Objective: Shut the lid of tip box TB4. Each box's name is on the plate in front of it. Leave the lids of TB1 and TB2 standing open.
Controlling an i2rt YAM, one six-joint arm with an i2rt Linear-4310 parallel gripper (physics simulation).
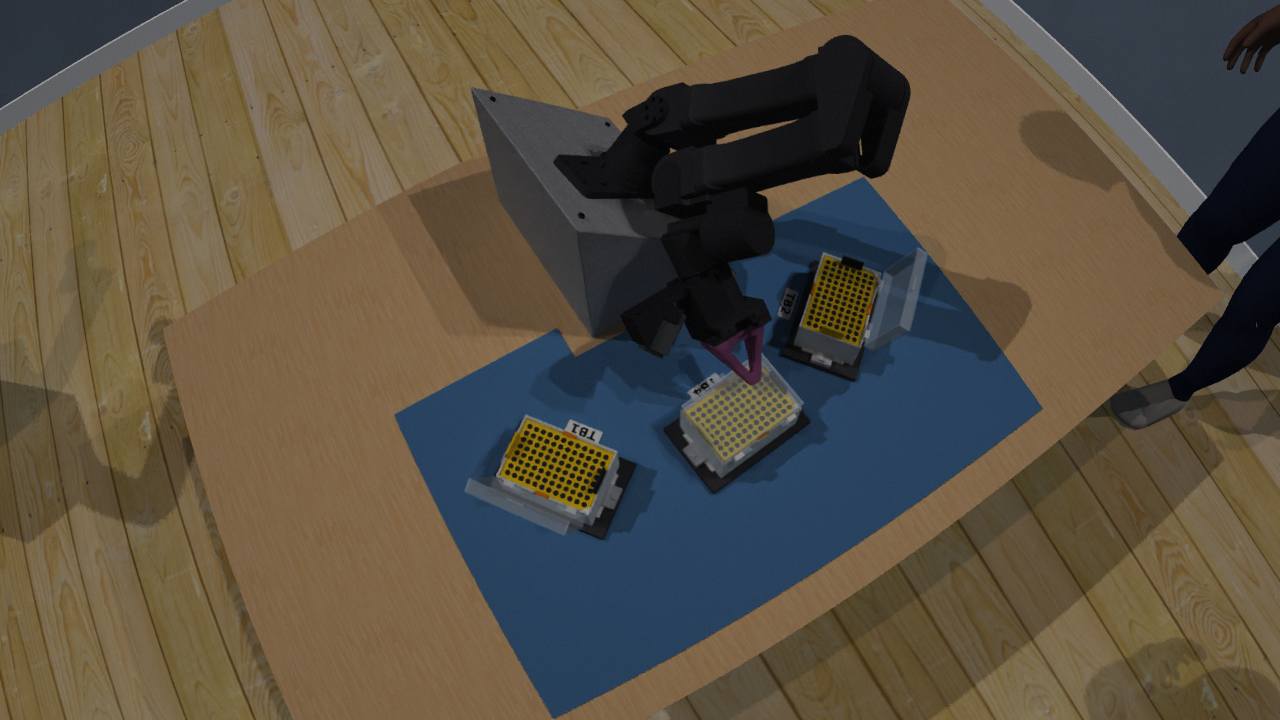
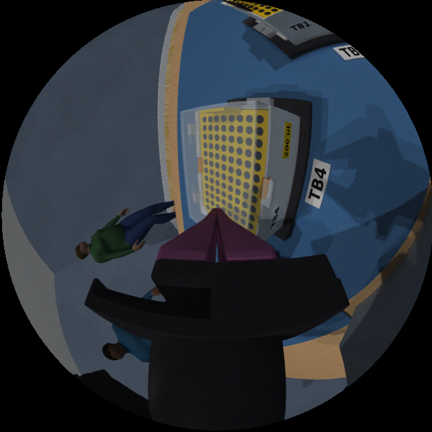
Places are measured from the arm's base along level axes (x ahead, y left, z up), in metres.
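Pixels of known places: gripper, fingertip midpoint: (image 1: 755, 382); arm's base at its link origin: (image 1: 615, 180).
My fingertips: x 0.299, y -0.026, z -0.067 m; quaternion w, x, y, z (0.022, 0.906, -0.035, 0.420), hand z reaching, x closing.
Ahead of a thing's pixels: the offset from my fingertips to its top centre. "pt": to the spot under its first point. Level surfaces: height alone.
Tip box TB4 @(dx -0.001, dy -0.028, dz -0.002 m) (image 1: 741, 419) (image 2: 232, 165) stands in the middle of the blue mat, its clear lid lying down over the yellow tip rack. Its name plate @(pt dx -0.058, dy -0.025, dz -0.077 m) (image 1: 704, 386) (image 2: 318, 183) lies beside it. My gripper (image 1: 754, 379) (image 2: 216, 214) is shut and empty, its magenta fingertips at or just above the lid's edge on the TB2 side; whether they touch it I cannot tell. Tip box TB1 @(dx -0.073, dy -0.241, dz -0.005 m) (image 1: 556, 465) (image 2: 300, 25) has its clear lid @(pt dx -0.033, dy -0.311, dz +0.064 m) (image 1: 517, 506) standing open. Tip box TB2 @(dx -0.020, dy +0.176, dz -0.005 m) (image 1: 838, 304) has its clear lid (image 1: 898, 300) standing open.
The blue mat @(dz -0.079 m) (image 1: 716, 582) (image 2: 225, 65) lies on the wooden table @(dz -0.082 m) (image 1: 313, 465). The grey base block (image 1: 546, 205) of the arm stands at the mat's edge near TB4. TB2 is close to the gripper on one side. A person stands beyond the table.
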